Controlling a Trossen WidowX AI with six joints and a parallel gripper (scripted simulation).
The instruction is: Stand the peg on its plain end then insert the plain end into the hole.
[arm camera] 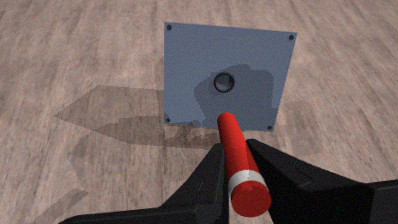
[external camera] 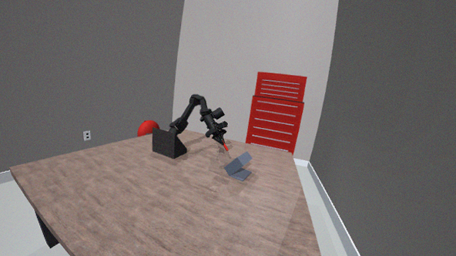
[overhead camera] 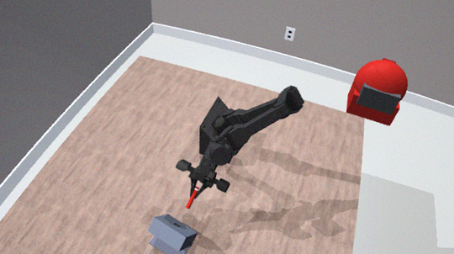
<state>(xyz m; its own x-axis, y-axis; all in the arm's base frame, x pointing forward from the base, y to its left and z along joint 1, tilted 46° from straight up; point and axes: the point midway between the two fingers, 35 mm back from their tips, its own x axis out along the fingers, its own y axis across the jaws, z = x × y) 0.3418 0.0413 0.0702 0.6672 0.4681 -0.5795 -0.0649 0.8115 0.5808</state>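
Right now my gripper tip is 11 cm short of the sloped panel, 8 cm above it and 2 cm to the left of it. Also, from my gripper tip: red peg: 1 cm behind, 1 cm above.
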